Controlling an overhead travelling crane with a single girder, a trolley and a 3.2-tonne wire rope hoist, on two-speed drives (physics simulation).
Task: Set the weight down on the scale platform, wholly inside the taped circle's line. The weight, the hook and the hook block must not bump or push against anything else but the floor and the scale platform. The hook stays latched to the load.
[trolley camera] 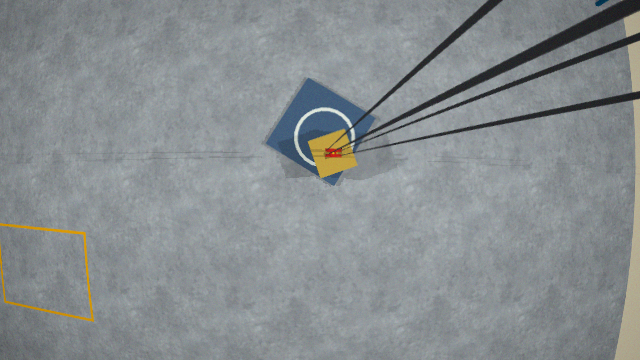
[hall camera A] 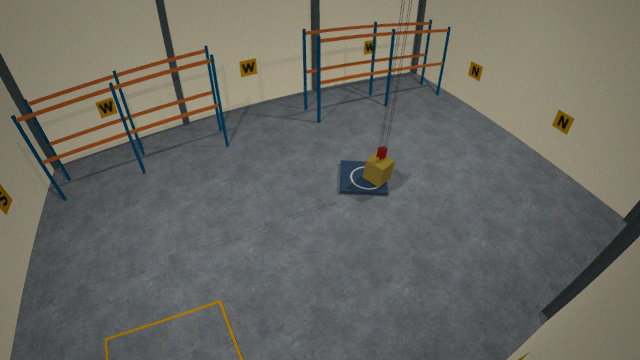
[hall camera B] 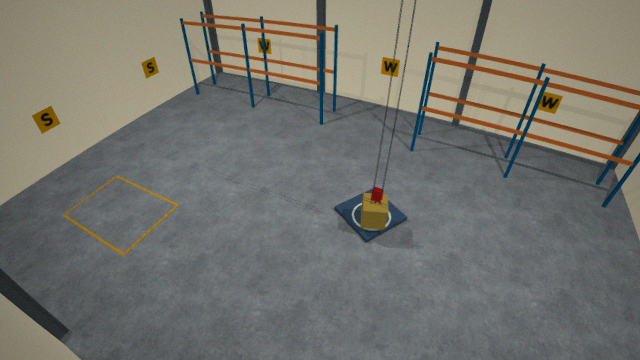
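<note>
The yellow weight (hall camera A: 378, 173) (hall camera B: 374, 216) (trolley camera: 345, 162) hangs upright, apparently a little above the scale platform (hall camera A: 345, 169) (hall camera B: 345, 208) (trolley camera: 307, 95). In the trolley view it covers the lower right of the white taped circle (hall camera A: 351, 177) (hall camera B: 353, 215) (trolley camera: 324, 109) and reaches past the line toward the platform's lower corner. Its shadows spread on both sides. My gripper, the hook under the red hook block (hall camera A: 382, 153) (hall camera B: 377, 194) (trolley camera: 333, 153), is shut on the weight at its top. The hook's latch is too small to see. The gap below the weight is hard to judge.
A blue and orange rack (hall camera A: 127, 128) (hall camera B: 321, 100) stands by the W wall, and a second rack (hall camera A: 319, 100) (hall camera B: 526, 128) stands farther along it, toward the N wall. A yellow taped rectangle (hall camera A: 162, 320) (hall camera B: 151, 229) (trolley camera: 89, 276) lies on the floor away from the platform.
</note>
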